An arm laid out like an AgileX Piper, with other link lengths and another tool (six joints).
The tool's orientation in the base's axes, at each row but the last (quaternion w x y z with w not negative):
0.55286 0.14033 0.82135 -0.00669
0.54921 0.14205 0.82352 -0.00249
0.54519 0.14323 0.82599 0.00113
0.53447 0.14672 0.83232 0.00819
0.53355 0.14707 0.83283 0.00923
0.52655 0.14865 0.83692 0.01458
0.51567 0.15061 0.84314 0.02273
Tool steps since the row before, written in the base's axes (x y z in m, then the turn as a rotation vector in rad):
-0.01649 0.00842 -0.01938 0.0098 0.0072 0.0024
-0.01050 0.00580 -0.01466 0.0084 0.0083 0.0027
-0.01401 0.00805 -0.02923 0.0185 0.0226 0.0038
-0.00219 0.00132 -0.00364 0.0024 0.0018 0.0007
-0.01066 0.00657 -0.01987 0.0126 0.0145 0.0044
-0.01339 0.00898 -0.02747 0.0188 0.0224 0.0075
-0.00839 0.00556 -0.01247 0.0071 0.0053 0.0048
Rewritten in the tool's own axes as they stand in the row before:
0.02528 0.00137 -0.00881 -0.0040 0.0096 0.0068
0.01835 0.00085 -0.00460 -0.0035 0.0104 0.0052
0.03334 -0.00020 -0.00201 -0.0048 0.0266 0.0116
0.00441 0.00013 -0.00058 -0.0011 0.0024 0.0016
0.02341 0.00035 -0.00188 -0.0051 0.0176 0.0073
0.03184 0.00048 -0.00082 -0.0082 0.0271 0.0104
0.01585 0.00095 -0.00218 -0.0057 0.0076 0.0034

